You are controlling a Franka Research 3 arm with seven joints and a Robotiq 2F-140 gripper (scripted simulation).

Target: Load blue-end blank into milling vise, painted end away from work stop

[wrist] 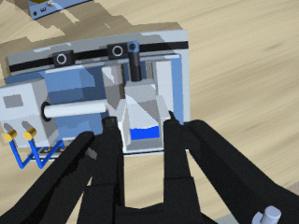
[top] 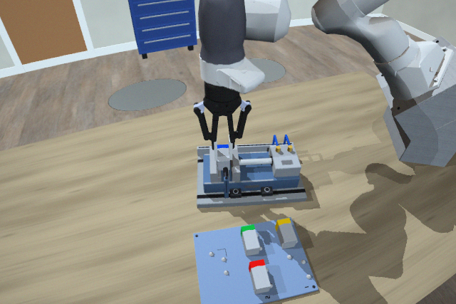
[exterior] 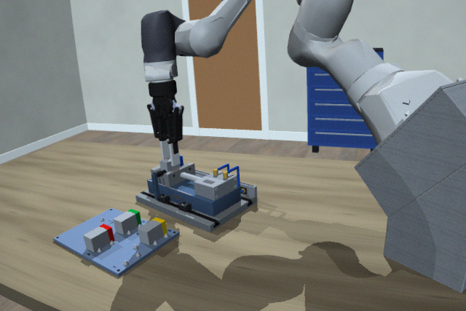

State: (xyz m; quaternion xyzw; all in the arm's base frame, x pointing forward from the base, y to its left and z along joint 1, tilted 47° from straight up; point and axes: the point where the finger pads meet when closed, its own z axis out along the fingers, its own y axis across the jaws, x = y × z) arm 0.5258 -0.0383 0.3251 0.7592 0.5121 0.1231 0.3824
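The blue-ended blank is 40 mm below my hand. Also, from my hand: hosed jaw block: 140 mm behind, 90 mm to the left, 60 mm below; then fixed jaw: 60 mm below, 20 mm ahead, 10 mm to the right; then work stop rod: 50 mm below, 40 mm to the left, 20 mm ahead.
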